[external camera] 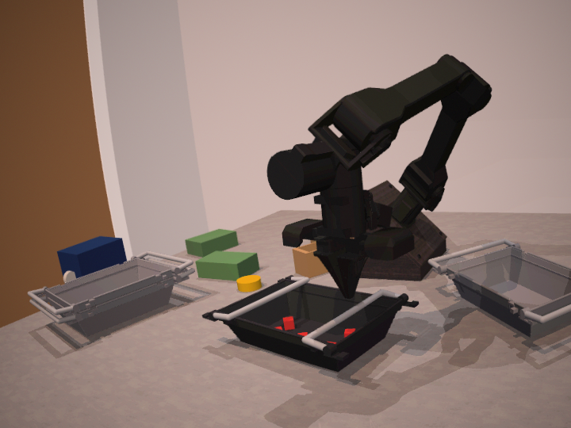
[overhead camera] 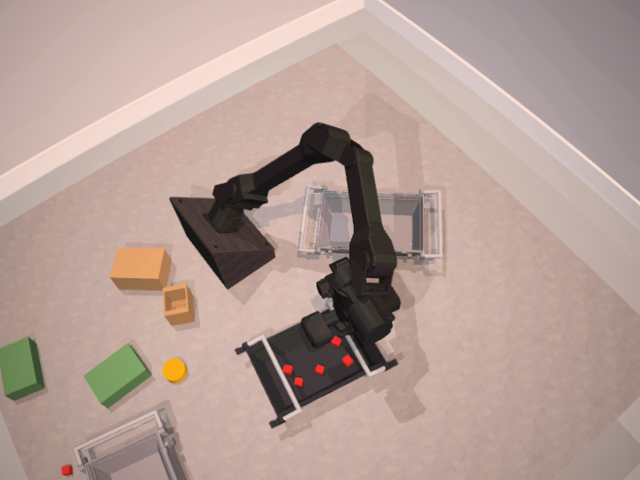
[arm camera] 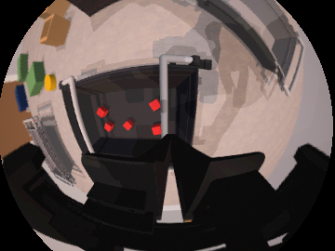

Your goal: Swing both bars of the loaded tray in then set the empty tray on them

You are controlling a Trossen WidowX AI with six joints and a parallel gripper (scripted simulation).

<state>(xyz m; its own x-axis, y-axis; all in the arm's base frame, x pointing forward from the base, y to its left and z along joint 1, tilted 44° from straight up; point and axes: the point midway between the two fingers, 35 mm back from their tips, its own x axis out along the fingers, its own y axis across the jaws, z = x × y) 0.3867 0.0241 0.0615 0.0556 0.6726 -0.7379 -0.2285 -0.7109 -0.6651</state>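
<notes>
Right now the grey translucent tray is 190 mm behind my gripper tip, 220 mm to the left of it and 40 mm below it. The rest, counted from my gripper tip: yellow disc (200 mm behind, 330 mm to the right, 80 mm below); red cube (160 mm behind, 640 mm to the right, 80 mm below).
</notes>
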